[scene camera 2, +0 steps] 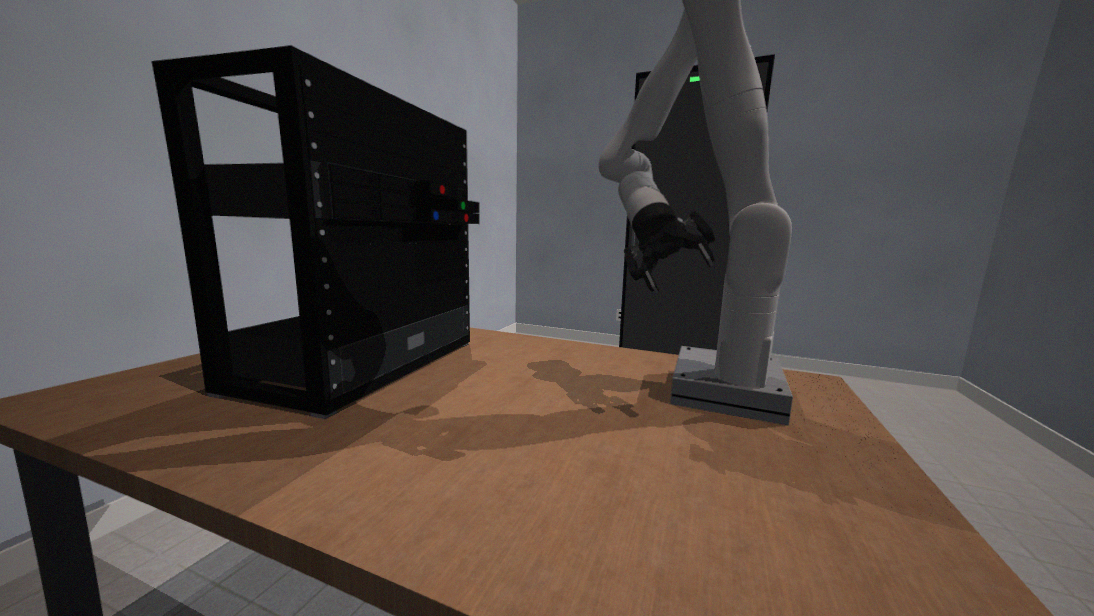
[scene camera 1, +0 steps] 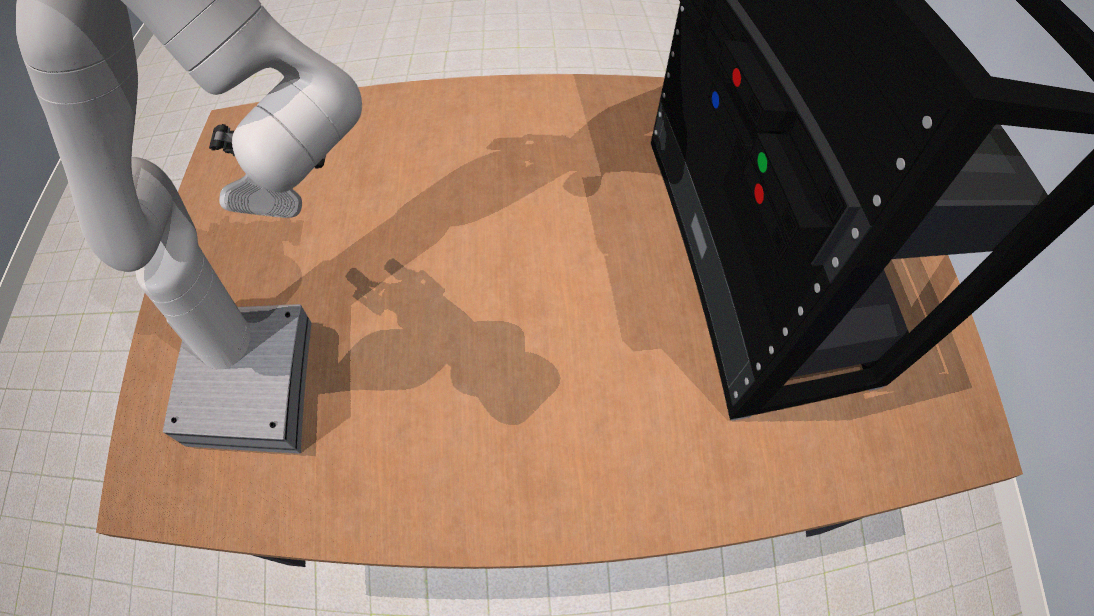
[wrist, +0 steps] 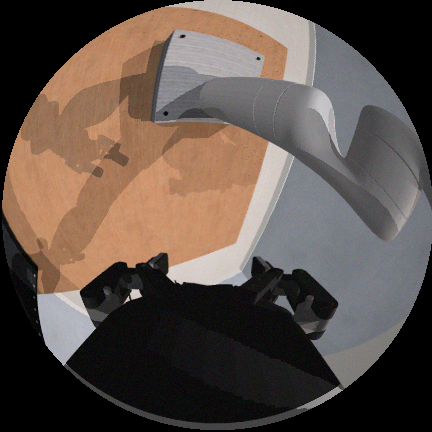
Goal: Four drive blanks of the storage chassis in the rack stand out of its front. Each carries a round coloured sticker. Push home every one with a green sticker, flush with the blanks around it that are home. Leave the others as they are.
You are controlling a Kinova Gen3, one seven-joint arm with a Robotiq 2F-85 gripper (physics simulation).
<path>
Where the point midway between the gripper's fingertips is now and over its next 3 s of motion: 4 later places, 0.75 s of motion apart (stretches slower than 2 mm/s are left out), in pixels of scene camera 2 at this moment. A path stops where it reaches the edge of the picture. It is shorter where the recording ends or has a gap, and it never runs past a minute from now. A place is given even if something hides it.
The gripper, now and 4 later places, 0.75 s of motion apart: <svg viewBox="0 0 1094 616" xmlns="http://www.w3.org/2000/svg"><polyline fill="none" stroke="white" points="682,277 682,285 679,283 597,224 548,196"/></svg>
</path>
